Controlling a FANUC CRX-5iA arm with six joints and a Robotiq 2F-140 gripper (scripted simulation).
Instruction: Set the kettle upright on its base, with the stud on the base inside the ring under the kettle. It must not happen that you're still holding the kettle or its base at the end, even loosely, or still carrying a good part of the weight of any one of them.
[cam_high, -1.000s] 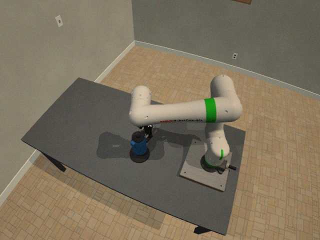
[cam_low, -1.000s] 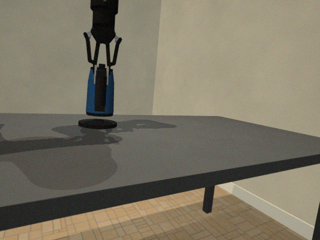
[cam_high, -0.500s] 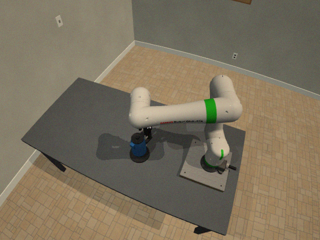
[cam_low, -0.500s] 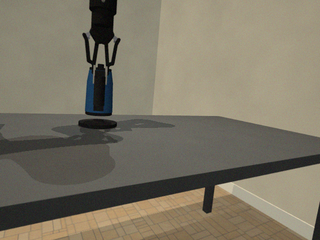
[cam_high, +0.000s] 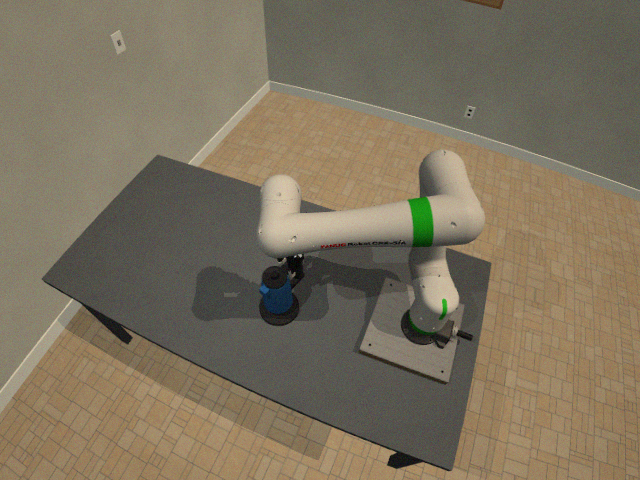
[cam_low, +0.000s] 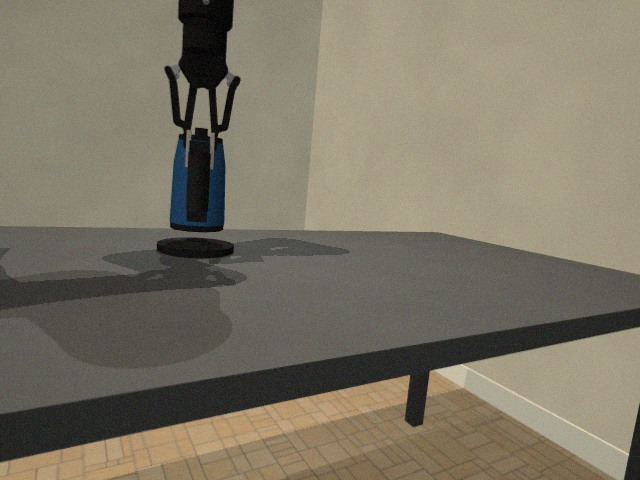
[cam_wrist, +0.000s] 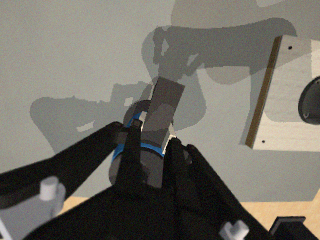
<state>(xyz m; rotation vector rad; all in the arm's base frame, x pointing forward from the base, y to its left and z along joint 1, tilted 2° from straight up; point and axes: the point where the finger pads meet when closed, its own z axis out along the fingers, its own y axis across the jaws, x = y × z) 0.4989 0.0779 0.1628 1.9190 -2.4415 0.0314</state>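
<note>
Now: the blue kettle 6 cm below my hand, 3 cm to the left of it and 1 cm ahead of it. From my hand the other things lie so: round black base 19 cm below, 6 cm to the left, 1 cm ahead.
</note>
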